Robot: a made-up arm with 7 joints. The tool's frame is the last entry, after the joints.
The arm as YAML. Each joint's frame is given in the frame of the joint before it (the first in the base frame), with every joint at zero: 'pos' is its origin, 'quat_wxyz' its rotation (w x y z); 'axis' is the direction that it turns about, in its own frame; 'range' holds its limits. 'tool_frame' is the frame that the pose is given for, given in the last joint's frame.
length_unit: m
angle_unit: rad
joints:
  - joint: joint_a
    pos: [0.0, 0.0, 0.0]
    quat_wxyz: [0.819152, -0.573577, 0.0, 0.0]
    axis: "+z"
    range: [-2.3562, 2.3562]
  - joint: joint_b
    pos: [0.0, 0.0, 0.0]
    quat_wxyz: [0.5, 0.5, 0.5, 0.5]
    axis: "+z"
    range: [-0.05, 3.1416]
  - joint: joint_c
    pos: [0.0, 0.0, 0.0]
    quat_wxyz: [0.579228, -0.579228, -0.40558, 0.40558]
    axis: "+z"
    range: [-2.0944, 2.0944]
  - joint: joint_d
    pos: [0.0, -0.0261, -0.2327]
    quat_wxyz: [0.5, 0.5, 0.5, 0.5]
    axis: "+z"
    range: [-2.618, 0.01]
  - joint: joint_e
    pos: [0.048, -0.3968, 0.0]
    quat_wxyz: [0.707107, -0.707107, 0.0, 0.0]
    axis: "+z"
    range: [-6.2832, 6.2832]
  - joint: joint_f
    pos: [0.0, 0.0, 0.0]
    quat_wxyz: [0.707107, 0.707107, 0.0, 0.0]
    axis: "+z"
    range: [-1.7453, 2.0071]
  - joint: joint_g
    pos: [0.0, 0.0, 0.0]
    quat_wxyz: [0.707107, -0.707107, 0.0, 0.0]
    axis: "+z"
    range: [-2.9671, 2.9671]
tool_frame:
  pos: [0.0, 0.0, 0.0]
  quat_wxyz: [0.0, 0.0, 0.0, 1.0]
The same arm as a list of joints. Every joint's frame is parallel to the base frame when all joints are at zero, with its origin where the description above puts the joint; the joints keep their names.
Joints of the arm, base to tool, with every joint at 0 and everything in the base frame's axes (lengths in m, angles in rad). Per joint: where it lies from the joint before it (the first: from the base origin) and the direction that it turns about. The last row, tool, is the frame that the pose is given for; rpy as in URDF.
joint_a: origin 0 0 0 axis 0 0.9397 0.342
joint_b: origin 0 0 0 axis +x
joint_c: origin 0 0 0 axis +z
joint_d: origin 0.0261 0 -0.2327 axis +y
joint_e: origin -0.048 0 -0.3968 axis +z
joint_f: origin 0 0 0 axis +y
joint_g: origin 0 0 0 axis +z
tool: origin 0 0 0 rpy 0 0 0
Joint limits (rad, base to tool): -2.3562..2.3562 -0.05..3.1416 -2.0944..2.0944 -2.618..0.01 -6.2832..6.2832 -1.7453..2.0071 -2.9671..2.9671

